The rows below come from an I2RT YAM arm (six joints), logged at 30 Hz.
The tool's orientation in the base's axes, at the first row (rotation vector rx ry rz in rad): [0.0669 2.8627 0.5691]
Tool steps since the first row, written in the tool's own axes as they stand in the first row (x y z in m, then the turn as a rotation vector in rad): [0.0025 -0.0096 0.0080 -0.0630 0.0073 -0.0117]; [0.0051 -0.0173 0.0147 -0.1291 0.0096 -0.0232]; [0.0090 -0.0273 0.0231 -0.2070 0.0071 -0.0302]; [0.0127 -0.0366 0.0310 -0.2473 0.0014 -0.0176]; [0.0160 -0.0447 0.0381 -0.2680 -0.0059 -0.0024]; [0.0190 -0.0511 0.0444 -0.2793 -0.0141 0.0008]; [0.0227 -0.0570 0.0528 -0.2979 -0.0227 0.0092]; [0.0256 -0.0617 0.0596 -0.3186 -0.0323 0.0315]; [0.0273 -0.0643 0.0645 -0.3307 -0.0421 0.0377]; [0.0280 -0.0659 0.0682 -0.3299 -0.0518 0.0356]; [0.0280 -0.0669 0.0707 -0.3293 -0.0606 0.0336]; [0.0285 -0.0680 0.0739 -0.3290 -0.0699 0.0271]
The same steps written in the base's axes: [-0.0007 -0.0057 -0.0114 0.0588 -0.0031 0.0264]; [-0.0017 -0.0101 -0.0209 0.1206 -0.0110 0.0513]; [-0.0036 -0.0158 -0.0331 0.1949 -0.0228 0.0728]; [-0.0055 -0.0212 -0.0445 0.2370 -0.0269 0.0676]; [-0.0071 -0.0257 -0.0547 0.2606 -0.0297 0.0554]; [-0.0086 -0.0290 -0.0635 0.2723 -0.0371 0.0517]; [-0.0103 -0.0310 -0.0741 0.2923 -0.0436 0.0447]; [-0.0116 -0.0326 -0.0826 0.3175 -0.0459 0.0253]; [-0.0122 -0.0330 -0.0883 0.3306 -0.0537 0.0185]; [-0.0120 -0.0330 -0.0924 0.3294 -0.0634 0.0165]; [-0.0115 -0.0330 -0.0951 0.3283 -0.0722 0.0148]; [-0.0113 -0.0328 -0.0985 0.3266 -0.0832 0.0170]
